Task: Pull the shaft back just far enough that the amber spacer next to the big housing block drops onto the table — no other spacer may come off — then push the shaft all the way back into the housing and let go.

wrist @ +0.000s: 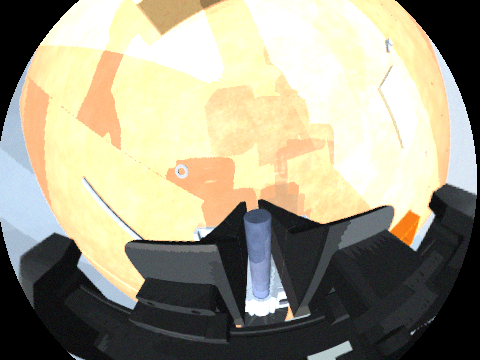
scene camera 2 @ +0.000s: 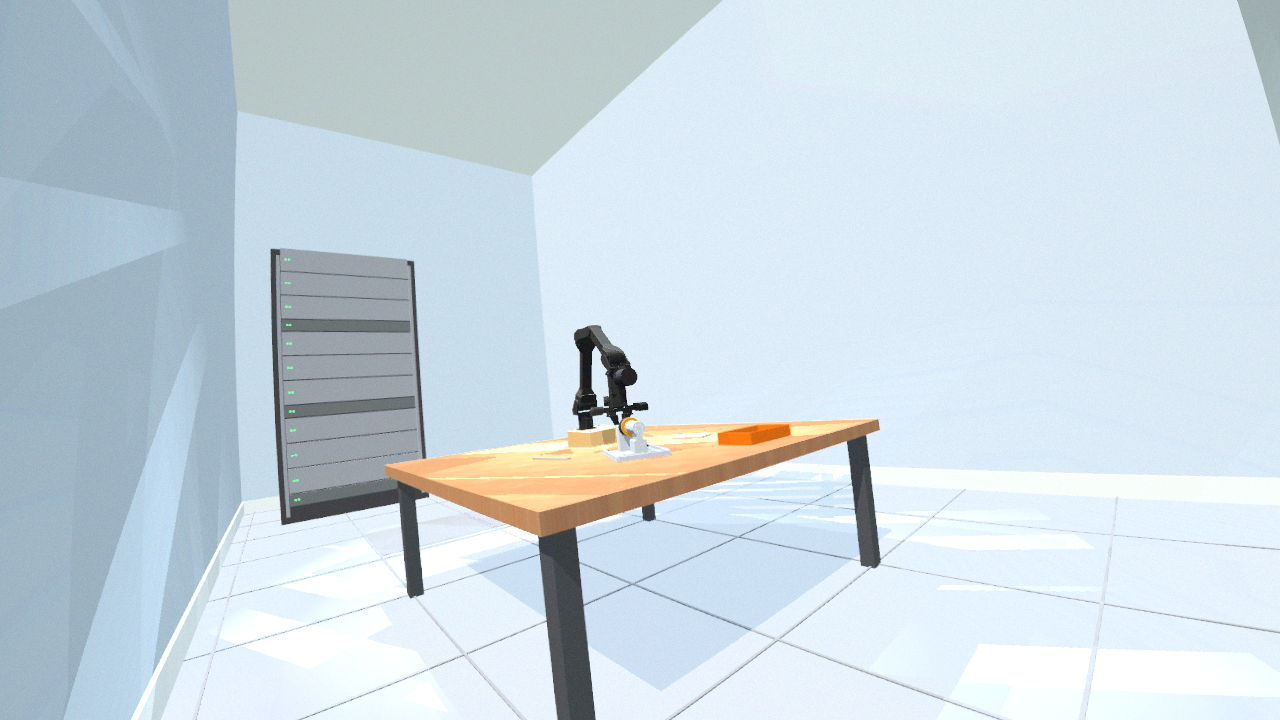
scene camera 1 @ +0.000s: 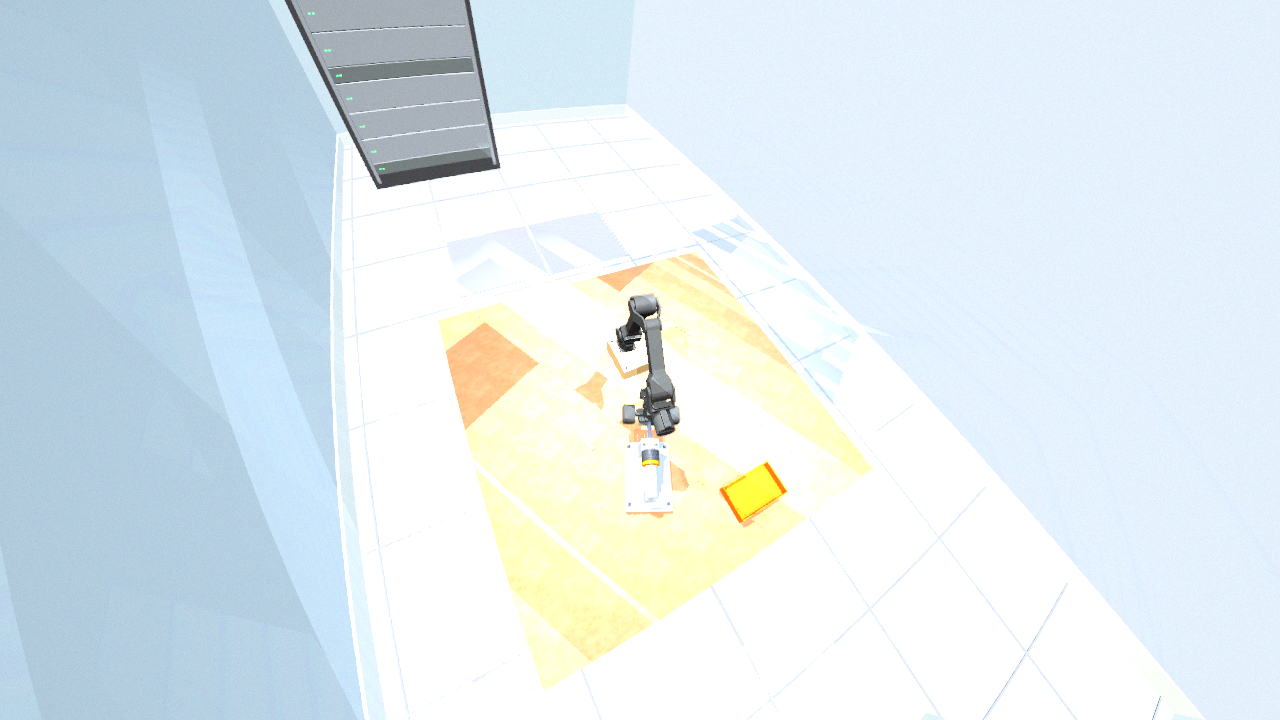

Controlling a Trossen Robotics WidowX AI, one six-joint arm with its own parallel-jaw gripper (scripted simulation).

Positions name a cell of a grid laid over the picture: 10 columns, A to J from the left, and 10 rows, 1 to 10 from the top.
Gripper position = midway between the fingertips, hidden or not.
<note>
In view: my gripper (scene camera 2: E7), a white fixture (scene camera 1: F7) and an orange tray (scene camera 1: F7).
My gripper shows as well in the wrist view (wrist: F6) and in scene camera 1 (scene camera 1: F6). The white fixture is seen too in the wrist view (wrist: F9) and in scene camera 2 (scene camera 2: E7). The orange tray shows as well in scene camera 2 (scene camera 2: F7).
</note>
